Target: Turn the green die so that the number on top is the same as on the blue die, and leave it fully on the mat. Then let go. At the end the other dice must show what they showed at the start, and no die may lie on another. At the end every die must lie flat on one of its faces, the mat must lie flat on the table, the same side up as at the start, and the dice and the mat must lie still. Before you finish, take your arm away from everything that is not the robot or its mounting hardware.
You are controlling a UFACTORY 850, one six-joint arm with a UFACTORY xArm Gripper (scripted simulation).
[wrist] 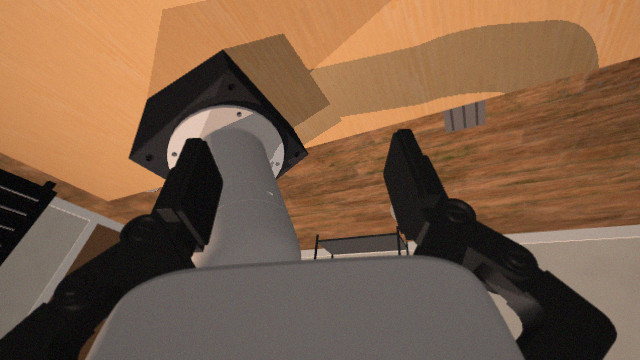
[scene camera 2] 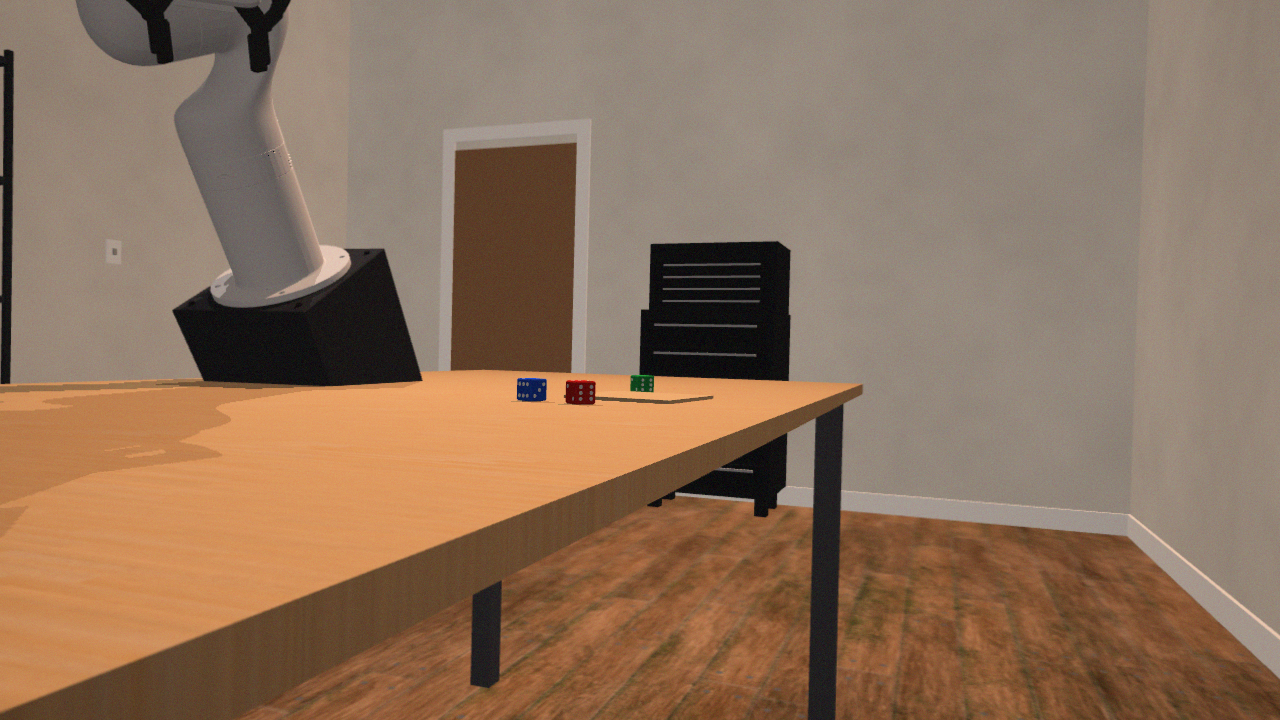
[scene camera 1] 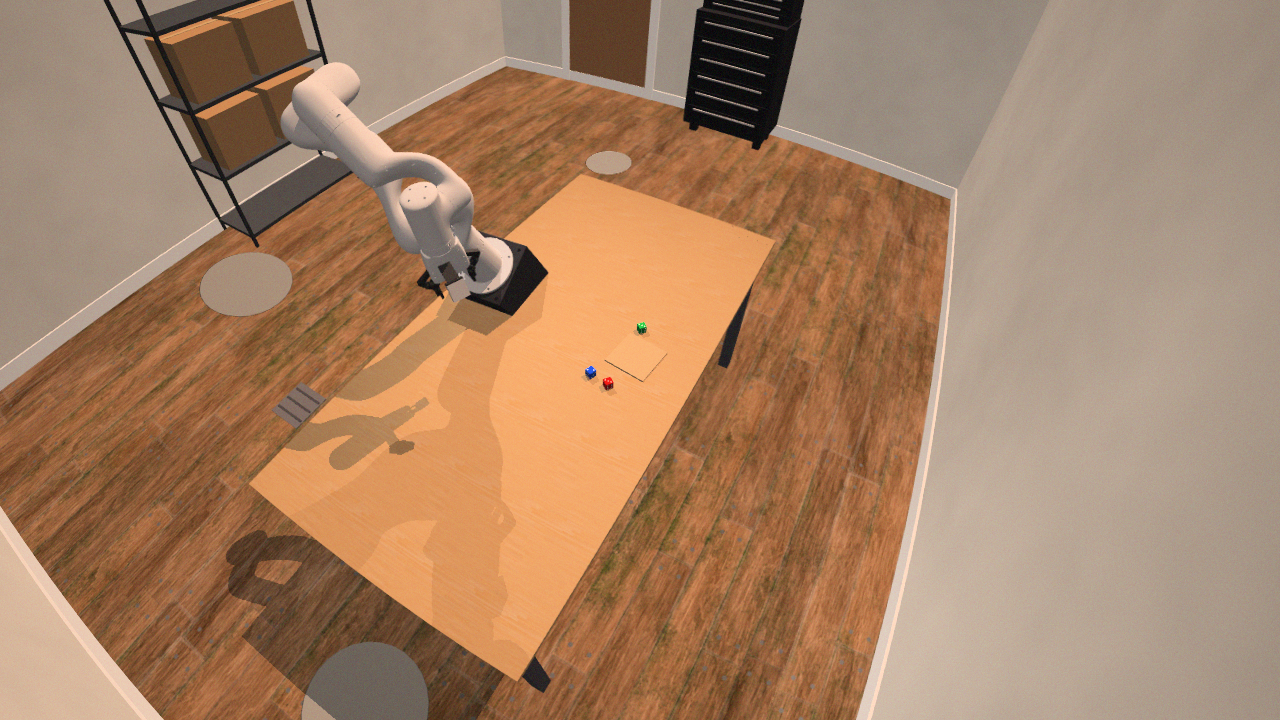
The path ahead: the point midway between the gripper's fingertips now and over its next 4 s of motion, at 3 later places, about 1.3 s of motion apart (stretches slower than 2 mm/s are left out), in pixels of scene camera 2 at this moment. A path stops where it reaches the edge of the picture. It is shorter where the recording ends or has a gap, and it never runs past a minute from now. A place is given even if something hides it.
My gripper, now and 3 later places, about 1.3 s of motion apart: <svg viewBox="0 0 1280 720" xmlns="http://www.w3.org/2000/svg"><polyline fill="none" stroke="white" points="214,67 305,80 513,216 559,297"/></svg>
